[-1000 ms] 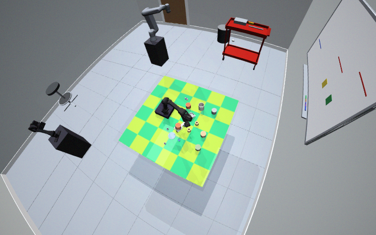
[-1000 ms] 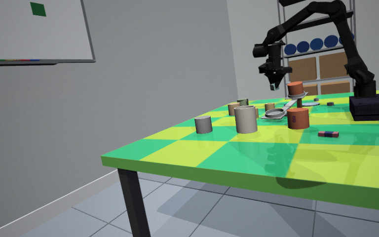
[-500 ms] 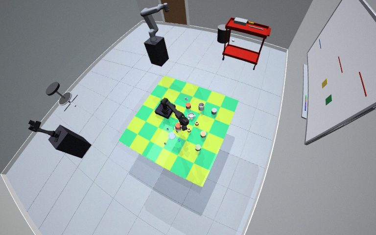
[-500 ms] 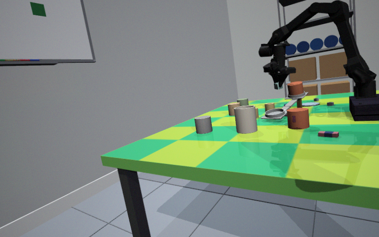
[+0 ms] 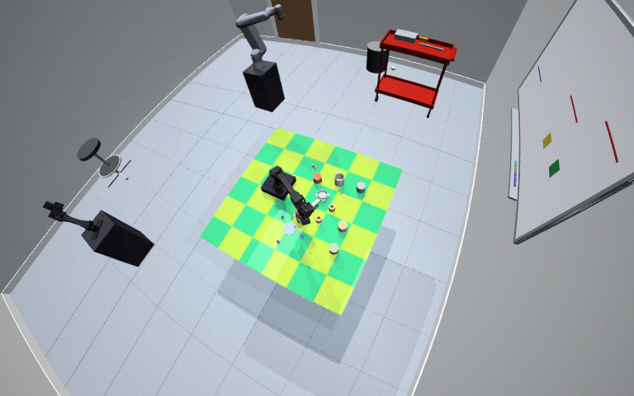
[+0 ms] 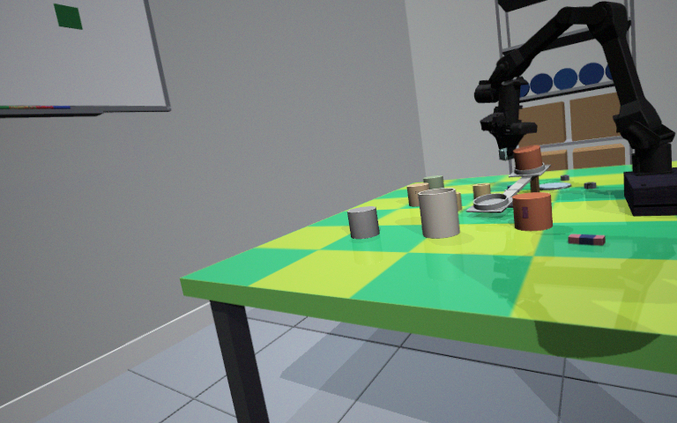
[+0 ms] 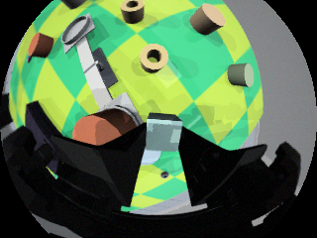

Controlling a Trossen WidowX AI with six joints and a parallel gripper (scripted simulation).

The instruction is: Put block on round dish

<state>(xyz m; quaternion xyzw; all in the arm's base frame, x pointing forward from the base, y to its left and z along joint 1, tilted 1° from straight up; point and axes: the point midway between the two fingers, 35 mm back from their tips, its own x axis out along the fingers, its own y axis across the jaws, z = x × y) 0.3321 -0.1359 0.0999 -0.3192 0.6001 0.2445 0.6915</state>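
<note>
The pale round dish lies 120 mm below my gripper tip, 110 mm behind it and 90 mm to the right of it. From my gripper tip the other things lie so: beige cup (450 mm to the left, 80 mm below, 40 mm ahead); then blue disc (110 mm below, 100 mm to the right, 10 mm ahead); then grey-green block (right at my gripper tip).
</note>
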